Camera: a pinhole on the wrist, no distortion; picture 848 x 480 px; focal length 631.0 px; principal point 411.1 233.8 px. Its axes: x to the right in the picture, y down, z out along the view. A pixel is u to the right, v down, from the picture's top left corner.
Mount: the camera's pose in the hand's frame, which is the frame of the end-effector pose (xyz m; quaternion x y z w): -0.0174 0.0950 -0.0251 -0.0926 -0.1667 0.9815 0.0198
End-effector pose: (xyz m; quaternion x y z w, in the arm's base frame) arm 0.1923 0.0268 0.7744 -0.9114 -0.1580 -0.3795 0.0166
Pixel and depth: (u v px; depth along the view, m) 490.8 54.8 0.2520
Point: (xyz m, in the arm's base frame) 0.3097 -0.0444 0.5540
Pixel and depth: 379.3 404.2 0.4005
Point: 0.3175 0.1847 0.4871
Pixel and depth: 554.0 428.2 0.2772
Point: 0.2159 0.0867 0.5390
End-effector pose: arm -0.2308 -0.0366 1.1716 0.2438 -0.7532 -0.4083 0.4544
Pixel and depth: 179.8 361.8 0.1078
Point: -0.2970 0.0122 1.1839
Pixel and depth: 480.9 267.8 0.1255
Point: -0.2815 0.0647 1.1641
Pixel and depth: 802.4 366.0 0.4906
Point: -0.3423 0.3241 0.7693
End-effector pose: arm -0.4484 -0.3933 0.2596 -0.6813 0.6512 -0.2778 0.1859
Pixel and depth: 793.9 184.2 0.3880
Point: -0.2707 -0.1091 -0.0290
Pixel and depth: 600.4 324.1 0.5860
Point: -0.0357 -0.1315 -0.0392
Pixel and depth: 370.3 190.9 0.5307
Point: -0.1119 -0.3596 -0.1006
